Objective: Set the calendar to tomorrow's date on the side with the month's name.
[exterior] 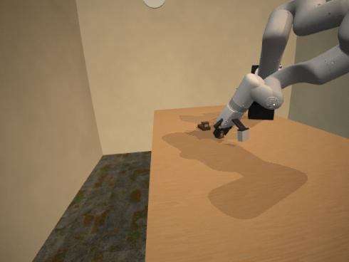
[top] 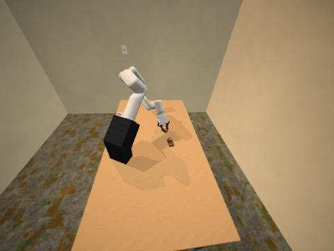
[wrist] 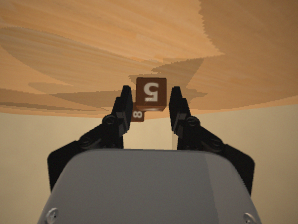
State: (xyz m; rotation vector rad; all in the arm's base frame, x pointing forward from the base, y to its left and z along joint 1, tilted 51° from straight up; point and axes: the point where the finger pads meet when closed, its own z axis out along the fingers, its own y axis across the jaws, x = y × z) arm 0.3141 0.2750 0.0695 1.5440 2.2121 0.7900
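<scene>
Now: the brown digit cube 1 cm ahead of my hand, 1 cm to the right of it and 2 cm below it.
</scene>
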